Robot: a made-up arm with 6 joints. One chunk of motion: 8 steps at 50 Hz.
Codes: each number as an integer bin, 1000 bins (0 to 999) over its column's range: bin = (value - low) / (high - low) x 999, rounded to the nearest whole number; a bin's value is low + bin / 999 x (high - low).
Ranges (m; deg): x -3.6..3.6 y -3.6..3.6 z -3.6..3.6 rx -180..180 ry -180..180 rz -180..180
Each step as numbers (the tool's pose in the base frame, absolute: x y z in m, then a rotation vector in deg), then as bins.
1 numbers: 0.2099 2.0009 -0.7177 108.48 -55.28 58.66
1 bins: 529 777 400 801 346 662
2 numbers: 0.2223 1.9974 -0.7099 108.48 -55.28 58.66
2 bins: 530 777 401 801 346 662
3 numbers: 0.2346 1.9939 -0.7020 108.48 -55.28 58.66
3 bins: 532 776 402 801 346 662
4 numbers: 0.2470 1.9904 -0.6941 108.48 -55.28 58.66
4 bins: 534 776 403 801 346 662
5 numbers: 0.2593 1.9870 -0.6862 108.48 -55.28 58.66
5 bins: 535 775 404 801 346 662
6 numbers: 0.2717 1.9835 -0.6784 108.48 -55.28 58.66
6 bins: 537 775 405 801 346 662
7 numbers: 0.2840 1.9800 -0.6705 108.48 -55.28 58.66
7 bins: 539 774 406 801 346 662
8 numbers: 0.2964 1.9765 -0.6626 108.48 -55.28 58.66
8 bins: 541 774 408 801 346 662
